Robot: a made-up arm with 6 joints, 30 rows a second.
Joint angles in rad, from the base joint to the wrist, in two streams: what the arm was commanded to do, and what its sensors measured. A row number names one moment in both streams.
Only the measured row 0 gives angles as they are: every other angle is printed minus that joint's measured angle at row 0.
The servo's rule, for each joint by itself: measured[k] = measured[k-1] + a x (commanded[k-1-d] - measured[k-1]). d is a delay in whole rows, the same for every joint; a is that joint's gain. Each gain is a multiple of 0.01, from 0.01 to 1. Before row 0 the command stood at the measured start. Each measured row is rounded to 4 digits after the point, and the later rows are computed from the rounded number. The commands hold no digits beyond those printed.
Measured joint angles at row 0:
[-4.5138, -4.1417, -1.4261, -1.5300, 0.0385, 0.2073]
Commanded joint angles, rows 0 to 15:
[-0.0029, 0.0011, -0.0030, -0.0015, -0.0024, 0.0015]
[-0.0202, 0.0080, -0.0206, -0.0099, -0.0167, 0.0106]
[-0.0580, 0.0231, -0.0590, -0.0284, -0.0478, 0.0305]
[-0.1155, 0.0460, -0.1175, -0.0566, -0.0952, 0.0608]
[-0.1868, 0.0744, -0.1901, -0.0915, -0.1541, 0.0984]
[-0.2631, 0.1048, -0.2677, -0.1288, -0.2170, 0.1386]
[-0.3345, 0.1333, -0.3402, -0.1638, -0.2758, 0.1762]
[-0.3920, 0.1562, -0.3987, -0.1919, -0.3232, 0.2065]
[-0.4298, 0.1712, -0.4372, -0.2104, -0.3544, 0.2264]
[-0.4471, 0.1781, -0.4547, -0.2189, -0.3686, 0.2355]
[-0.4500, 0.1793, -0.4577, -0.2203, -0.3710, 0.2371]
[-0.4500, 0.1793, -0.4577, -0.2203, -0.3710, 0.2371]
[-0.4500, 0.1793, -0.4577, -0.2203, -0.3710, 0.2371]
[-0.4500, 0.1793, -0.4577, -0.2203, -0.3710, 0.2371]
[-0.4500, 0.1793, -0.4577, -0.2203, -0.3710, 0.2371]
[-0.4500, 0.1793, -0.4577, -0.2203, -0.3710, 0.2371]
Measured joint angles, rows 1 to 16:
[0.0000, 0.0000, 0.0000, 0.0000, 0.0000, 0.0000]
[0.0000, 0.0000, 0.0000, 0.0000, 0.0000, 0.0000]
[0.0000, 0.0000, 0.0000, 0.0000, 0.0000, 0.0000]
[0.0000, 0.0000, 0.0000, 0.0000, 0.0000, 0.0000]
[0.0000, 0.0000, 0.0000, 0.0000, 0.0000, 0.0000]
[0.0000, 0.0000, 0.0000, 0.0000, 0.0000, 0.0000]
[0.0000, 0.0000, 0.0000, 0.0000, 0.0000, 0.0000]
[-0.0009, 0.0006, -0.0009, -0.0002, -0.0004, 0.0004]
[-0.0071, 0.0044, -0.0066, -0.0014, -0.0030, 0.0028]
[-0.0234, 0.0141, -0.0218, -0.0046, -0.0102, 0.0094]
[-0.0529, 0.0307, -0.0496, -0.0108, -0.0238, 0.0217]
[-0.0957, 0.0534, -0.0903, -0.0205, -0.0446, 0.0401]
[-0.1493, 0.0801, -0.1417, -0.0335, -0.0722, 0.0637]
[-0.2086, 0.1078, -0.1993, -0.0491, -0.1048, 0.0907]
[-0.2673, 0.1330, -0.2571, -0.0662, -0.1397, 0.1185]
[-0.3193, 0.1529, -0.3093, -0.0835, -0.1741, 0.1444]
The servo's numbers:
d 7
a 0.32 0.52 0.29 0.12 0.16 0.24

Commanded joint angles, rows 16 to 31:
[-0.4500, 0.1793, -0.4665, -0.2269, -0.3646, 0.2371]
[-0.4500, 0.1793, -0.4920, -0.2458, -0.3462, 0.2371]
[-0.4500, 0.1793, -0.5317, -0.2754, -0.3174, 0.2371]
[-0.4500, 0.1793, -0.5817, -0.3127, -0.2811, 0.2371]
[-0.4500, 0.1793, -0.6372, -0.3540, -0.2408, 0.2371]
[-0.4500, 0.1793, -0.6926, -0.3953, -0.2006, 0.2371]
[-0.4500, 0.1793, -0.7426, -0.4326, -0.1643, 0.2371]
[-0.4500, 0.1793, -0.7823, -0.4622, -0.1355, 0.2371]
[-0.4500, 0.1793, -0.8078, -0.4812, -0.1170, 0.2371]
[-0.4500, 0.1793, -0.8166, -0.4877, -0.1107, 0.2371]
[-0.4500, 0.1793, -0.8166, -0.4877, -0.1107, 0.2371]
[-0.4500, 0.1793, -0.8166, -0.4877, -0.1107, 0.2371]
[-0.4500, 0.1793, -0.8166, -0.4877, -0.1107, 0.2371]
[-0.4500, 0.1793, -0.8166, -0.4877, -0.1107, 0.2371]
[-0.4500, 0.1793, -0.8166, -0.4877, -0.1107, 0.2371]
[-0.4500, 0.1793, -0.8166, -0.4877, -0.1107, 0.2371]
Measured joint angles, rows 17 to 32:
[-0.3602, 0.1660, -0.3515, -0.0997, -0.2052, 0.1663]
[-0.3889, 0.1729, -0.3823, -0.1142, -0.2317, 0.1833]
[-0.4085, 0.1762, -0.4042, -0.1269, -0.2540, 0.1962]
[-0.4218, 0.1778, -0.4197, -0.1381, -0.2727, 0.2060]
[-0.4308, 0.1786, -0.4307, -0.1480, -0.2884, 0.2135]
[-0.4369, 0.1790, -0.4385, -0.1567, -0.3016, 0.2192]
[-0.4411, 0.1792, -0.4441, -0.1643, -0.3127, 0.2235]
[-0.4439, 0.1793, -0.4506, -0.1718, -0.3210, 0.2268]
[-0.4459, 0.1793, -0.4626, -0.1807, -0.3250, 0.2293]
[-0.4472, 0.1793, -0.4826, -0.1921, -0.3238, 0.2312]
[-0.4481, 0.1793, -0.5113, -0.2066, -0.3170, 0.2326]
[-0.4487, 0.1793, -0.5478, -0.2243, -0.3048, 0.2337]
[-0.4491, 0.1793, -0.5898, -0.2448, -0.2881, 0.2345]
[-0.4494, 0.1793, -0.6341, -0.2673, -0.2683, 0.2351]
[-0.4496, 0.1793, -0.6771, -0.2907, -0.2471, 0.2356]
[-0.4497, 0.1793, -0.7150, -0.3136, -0.2263, 0.2360]

